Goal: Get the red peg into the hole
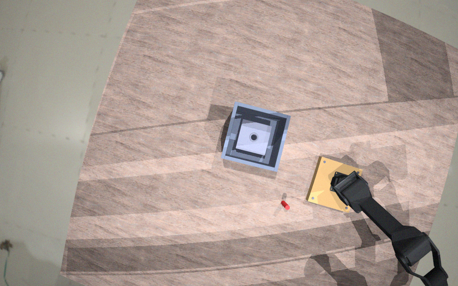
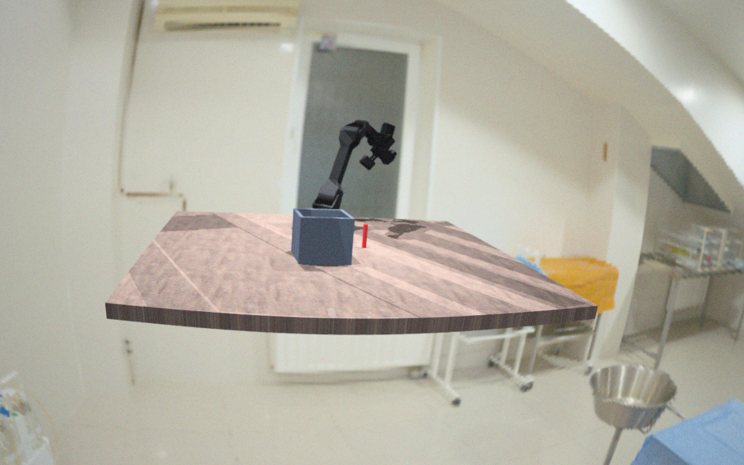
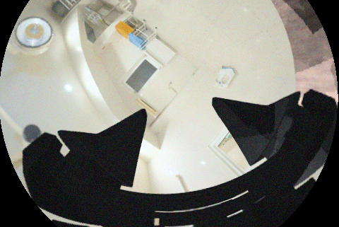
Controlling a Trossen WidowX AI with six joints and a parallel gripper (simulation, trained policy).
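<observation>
Right now the red peg is 680 mm ahead of my gripper tip, 240 mm below it and 160 mm to the right of it.
</observation>
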